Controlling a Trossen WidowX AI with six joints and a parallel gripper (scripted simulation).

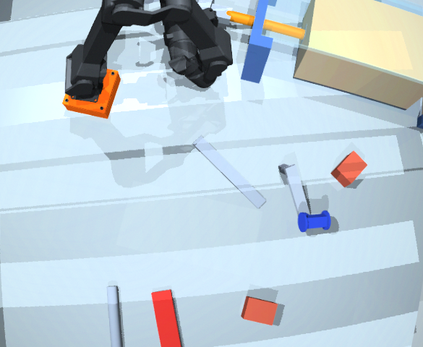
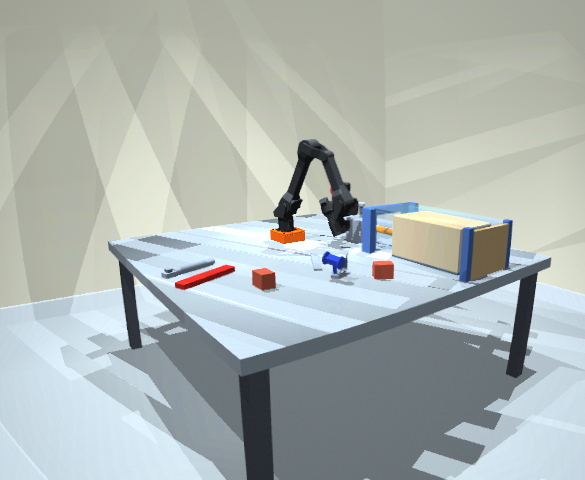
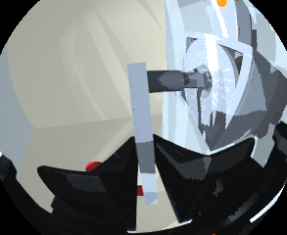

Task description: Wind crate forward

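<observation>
Right now my gripper tip is 40 mm below the red knob, 40 mm past it and 30 mm to the left of it. Also, from my gripper tip: round winch: 110 mm below, 30 mm ahead, 10 mm to the left; grey crank handle: 20 mm to the right, 10 mm behind, 10 mm above; blue steel frame: 200 mm ahead, 40 mm below, 10 mm to the left.
</observation>
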